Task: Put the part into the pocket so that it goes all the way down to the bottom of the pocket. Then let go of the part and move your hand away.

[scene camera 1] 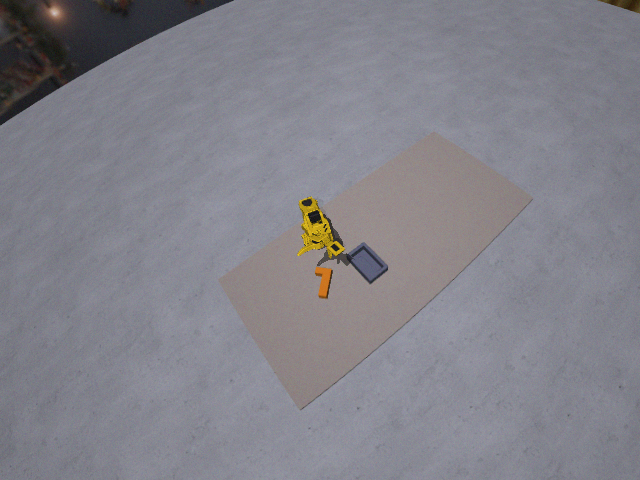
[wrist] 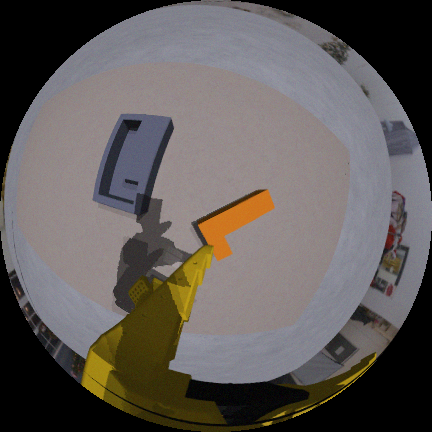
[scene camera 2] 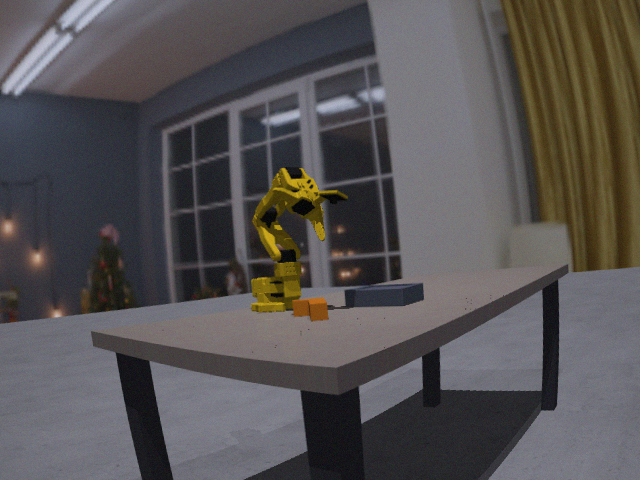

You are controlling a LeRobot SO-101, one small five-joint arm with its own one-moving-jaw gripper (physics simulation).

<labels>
same spot on pocket: [scene camera 1: 363,258] = [wrist: 123,168]
</labels>
